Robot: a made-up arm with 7 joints. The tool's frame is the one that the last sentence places.
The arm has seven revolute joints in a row. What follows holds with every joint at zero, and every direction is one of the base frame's. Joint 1 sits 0.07 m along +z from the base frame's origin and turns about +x. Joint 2 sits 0.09 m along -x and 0.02 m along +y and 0.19 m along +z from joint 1 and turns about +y. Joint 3 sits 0.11 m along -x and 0.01 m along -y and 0.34 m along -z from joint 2 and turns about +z. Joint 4 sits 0.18 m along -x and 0.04 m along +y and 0.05 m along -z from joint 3 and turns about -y. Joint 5 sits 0.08 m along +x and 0.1 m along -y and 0.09 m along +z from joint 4 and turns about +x. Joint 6 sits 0.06 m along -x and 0.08 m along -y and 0.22 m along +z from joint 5 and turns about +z. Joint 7 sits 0.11 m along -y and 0.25 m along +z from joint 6 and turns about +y. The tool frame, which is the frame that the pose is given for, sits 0.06 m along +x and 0.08 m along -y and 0.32 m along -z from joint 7; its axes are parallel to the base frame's.
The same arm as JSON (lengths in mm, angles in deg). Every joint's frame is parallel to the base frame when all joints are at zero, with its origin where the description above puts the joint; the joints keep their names.
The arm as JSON. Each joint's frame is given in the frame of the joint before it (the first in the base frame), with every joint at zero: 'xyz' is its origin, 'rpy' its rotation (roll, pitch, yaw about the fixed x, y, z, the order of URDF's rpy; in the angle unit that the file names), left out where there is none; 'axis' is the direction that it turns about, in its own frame. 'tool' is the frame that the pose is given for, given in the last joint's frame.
{
  "units": {
    "length": "mm",
    "angle": "deg"
  },
  "joints": [
    {
      "name": "joint 1",
      "type": "revolute",
      "origin": {
        "xyz": [
          0.0,
          0.0,
          70.0
        ]
      },
      "axis": "+x"
    },
    {
      "name": "joint 2",
      "type": "revolute",
      "origin": {
        "xyz": [
          -90.0,
          20.0,
          190.0
        ]
      },
      "axis": "+y"
    },
    {
      "name": "joint 3",
      "type": "revolute",
      "origin": {
        "xyz": [
          -110.0,
          -10.0,
          -340.0
        ]
      },
      "axis": "+z"
    },
    {
      "name": "joint 4",
      "type": "revolute",
      "origin": {
        "xyz": [
          -180.0,
          40.0,
          -50.0
        ]
      },
      "axis": "-y"
    },
    {
      "name": "joint 5",
      "type": "revolute",
      "origin": {
        "xyz": [
          80.0,
          -100.0,
          90.0
        ]
      },
      "axis": "+x"
    },
    {
      "name": "joint 6",
      "type": "revolute",
      "origin": {
        "xyz": [
          -60.0,
          -80.0,
          220.0
        ]
      },
      "axis": "+z"
    },
    {
      "name": "joint 7",
      "type": "revolute",
      "origin": {
        "xyz": [
          0.0,
          -110.0,
          250.0
        ]
      },
      "axis": "+y"
    }
  ],
  "tool": {
    "origin": {
      "xyz": [
        60.0,
        -80.0,
        -320.0
      ]
    }
  }
}

